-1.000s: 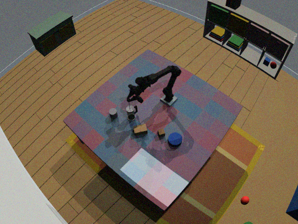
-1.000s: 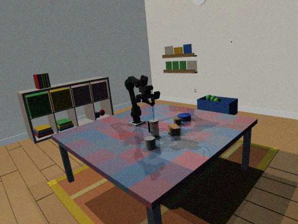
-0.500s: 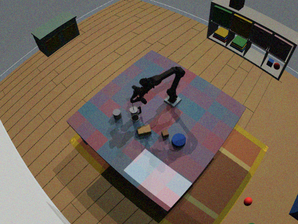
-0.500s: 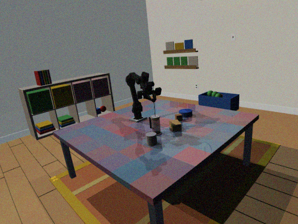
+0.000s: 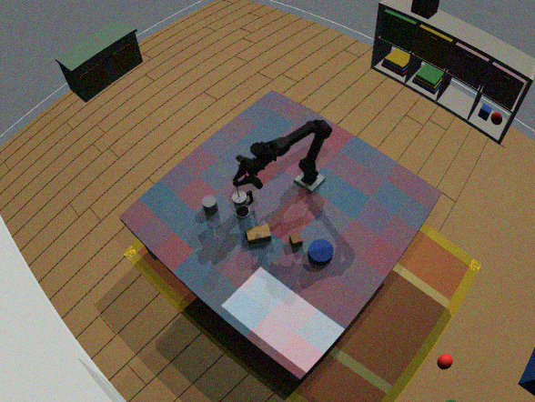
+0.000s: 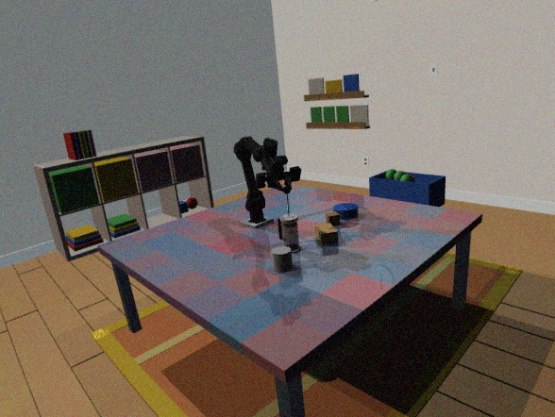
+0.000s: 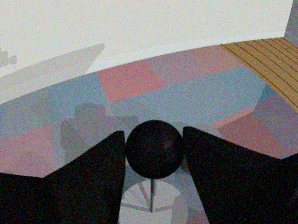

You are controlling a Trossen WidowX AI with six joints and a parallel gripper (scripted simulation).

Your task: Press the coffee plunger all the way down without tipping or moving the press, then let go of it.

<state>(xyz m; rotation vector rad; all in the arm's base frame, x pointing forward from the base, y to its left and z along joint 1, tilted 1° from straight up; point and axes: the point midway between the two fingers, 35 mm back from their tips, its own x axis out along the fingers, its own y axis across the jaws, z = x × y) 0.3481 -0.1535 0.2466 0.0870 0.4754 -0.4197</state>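
Right now the coffee press is 3 cm behind my gripper tip, 1 cm to the left of it and 13 cm below it.
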